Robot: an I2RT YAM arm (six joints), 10 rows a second.
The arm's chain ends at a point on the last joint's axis. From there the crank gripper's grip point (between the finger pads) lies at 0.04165 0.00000 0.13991 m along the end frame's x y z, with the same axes.
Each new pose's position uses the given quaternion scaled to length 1; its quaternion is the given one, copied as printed.
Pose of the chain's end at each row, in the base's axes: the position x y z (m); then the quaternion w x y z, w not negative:
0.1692 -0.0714 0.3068 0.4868 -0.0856 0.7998 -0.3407
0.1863 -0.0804 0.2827 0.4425 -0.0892 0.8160 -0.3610
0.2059 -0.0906 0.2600 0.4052 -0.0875 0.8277 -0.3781
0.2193 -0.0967 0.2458 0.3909 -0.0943 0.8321 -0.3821
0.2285 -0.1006 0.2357 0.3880 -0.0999 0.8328 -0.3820
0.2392 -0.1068 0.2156 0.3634 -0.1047 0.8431 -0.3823
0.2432 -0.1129 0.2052 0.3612 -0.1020 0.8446 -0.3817
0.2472 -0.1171 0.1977 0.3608 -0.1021 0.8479 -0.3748
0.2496 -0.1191 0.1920 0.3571 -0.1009 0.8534 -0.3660
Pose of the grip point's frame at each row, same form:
0.2650 -0.1555 0.2357 0.4868 -0.0856 0.7998 -0.3407
0.2717 -0.1712 0.2067 0.4425 -0.0892 0.8160 -0.3610
0.2817 -0.1871 0.1809 0.4052 -0.0875 0.8277 -0.3781
0.2922 -0.1943 0.1654 0.3909 -0.0943 0.8321 -0.3821
0.3013 -0.1980 0.1550 0.3880 -0.0999 0.8328 -0.3820
0.3064 -0.2053 0.1314 0.3634 -0.1047 0.8431 -0.3823
0.3096 -0.2115 0.1204 0.3612 -0.1020 0.8446 -0.3817
0.3136 -0.2142 0.1112 0.3608 -0.1021 0.8479 -0.3748
0.3150 -0.2145 0.1029 0.3571 -0.1009 0.8534 -0.3660

